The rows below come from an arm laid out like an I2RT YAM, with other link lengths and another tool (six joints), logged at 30 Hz.
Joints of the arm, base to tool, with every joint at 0 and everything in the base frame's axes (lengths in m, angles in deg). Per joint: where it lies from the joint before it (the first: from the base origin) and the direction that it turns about. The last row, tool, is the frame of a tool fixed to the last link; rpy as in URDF.
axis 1: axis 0 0 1 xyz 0 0 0.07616
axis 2: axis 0 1 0 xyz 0.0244 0.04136 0.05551
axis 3: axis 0 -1 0 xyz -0.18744 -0.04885 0
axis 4: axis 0 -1 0 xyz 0.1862 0.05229 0.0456
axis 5: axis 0 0 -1 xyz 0.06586 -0.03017 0.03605
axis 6: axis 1 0 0 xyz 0.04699 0 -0.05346
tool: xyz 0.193 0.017 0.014 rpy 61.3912 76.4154 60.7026
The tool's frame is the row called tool.
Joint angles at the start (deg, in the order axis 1, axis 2, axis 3, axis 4, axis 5, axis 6):
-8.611, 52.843, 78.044, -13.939, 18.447, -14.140
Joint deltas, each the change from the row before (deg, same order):
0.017, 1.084, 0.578, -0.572, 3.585, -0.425
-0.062, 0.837, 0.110, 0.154, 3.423, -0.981
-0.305, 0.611, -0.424, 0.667, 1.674, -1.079
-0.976, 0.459, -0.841, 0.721, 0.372, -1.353
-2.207, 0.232, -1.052, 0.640, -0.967, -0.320
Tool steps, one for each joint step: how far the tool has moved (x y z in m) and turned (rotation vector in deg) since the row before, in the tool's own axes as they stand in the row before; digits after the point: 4 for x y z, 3 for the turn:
0.0067, -0.0134, 0.0036, 3.407, 1.164, -1.194
0.0053, -0.0131, 0.0035, 3.287, 0.711, -1.610
0.0053, -0.0070, 0.0034, 1.786, 0.451, -1.502
0.0074, -0.0054, 0.0038, 1.078, 0.569, -1.890
0.0079, -0.0080, 0.0047, 1.052, 0.558, -1.025

